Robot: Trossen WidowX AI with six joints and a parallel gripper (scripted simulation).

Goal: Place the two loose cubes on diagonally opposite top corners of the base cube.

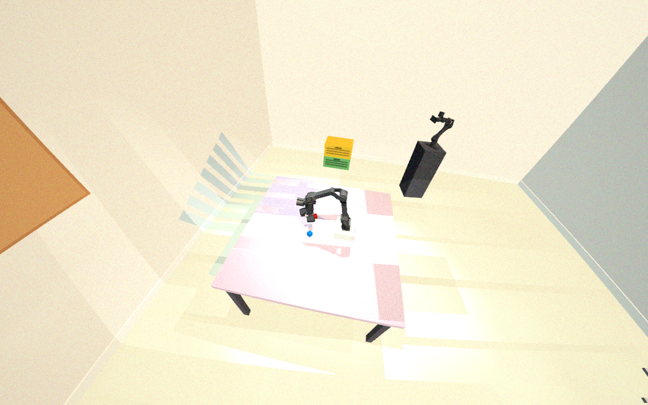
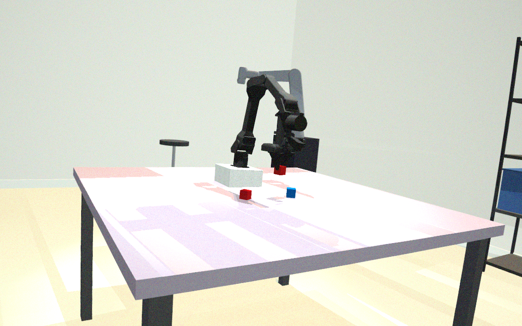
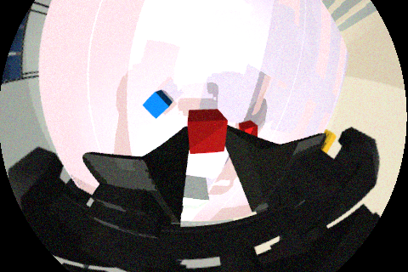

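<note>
Now: gripper tip 1 cm past the blue cube, 8 cm to the right of it and 10 cm above it.
</note>
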